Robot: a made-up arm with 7 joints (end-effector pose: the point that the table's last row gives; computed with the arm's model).
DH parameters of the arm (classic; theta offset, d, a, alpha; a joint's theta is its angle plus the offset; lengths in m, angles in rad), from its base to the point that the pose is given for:
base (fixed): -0.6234 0 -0.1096 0
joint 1: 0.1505 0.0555 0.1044 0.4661
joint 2: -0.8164 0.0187 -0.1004 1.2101
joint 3: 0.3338 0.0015 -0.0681 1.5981
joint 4: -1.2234 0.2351 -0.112 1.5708
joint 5: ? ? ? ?
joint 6: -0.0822 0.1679 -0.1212 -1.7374
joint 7: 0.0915 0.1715 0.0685 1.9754
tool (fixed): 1.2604 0.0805 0 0
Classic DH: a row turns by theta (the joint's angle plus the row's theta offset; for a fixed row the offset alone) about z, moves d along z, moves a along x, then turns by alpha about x.
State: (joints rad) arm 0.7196 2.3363 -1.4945 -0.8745 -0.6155 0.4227 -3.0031
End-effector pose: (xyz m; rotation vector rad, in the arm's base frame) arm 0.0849 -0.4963 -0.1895 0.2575 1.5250 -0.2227
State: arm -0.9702 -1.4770 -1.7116 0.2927 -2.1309 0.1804 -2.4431
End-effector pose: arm -0.1002 -0.2252 0.0675 1.8693 1.2131 -0.7059
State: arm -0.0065 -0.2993 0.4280 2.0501 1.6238 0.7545 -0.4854
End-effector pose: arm 0.3218 0.2123 -0.3974 1.3572 2.1176 -0.0488
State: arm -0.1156 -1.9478 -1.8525 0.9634 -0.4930 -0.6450 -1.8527
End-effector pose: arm 0.3913 -0.0412 0.0865 1.4409 1.0387 1.6805
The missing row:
joint 5: -1.4068 0.198 -0.0766 -1.5456
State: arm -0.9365 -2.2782 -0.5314 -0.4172 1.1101 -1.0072 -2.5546
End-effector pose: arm 0.3051 -0.1466 -0.0958 0.0297 0.7463 2.1570
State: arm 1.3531 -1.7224 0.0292 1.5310 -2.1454 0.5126 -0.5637
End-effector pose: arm 0.1175 0.2866 0.0946 1.6637 0.1665 2.5938
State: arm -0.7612 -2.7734 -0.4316 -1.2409 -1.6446 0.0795 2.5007
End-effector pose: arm 0.0389 -0.3328 -0.1259 0.5237 1.4859 0.4835
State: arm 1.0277 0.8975 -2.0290 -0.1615 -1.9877 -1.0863 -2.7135
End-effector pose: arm -0.0960 -0.1028 0.1036 1.9088 -1.2562 -1.7164
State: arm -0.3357 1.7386 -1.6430 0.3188 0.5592 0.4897 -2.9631
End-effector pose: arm -0.7554 -0.1310 0.0108 0.1210 0.0434 -1.7548
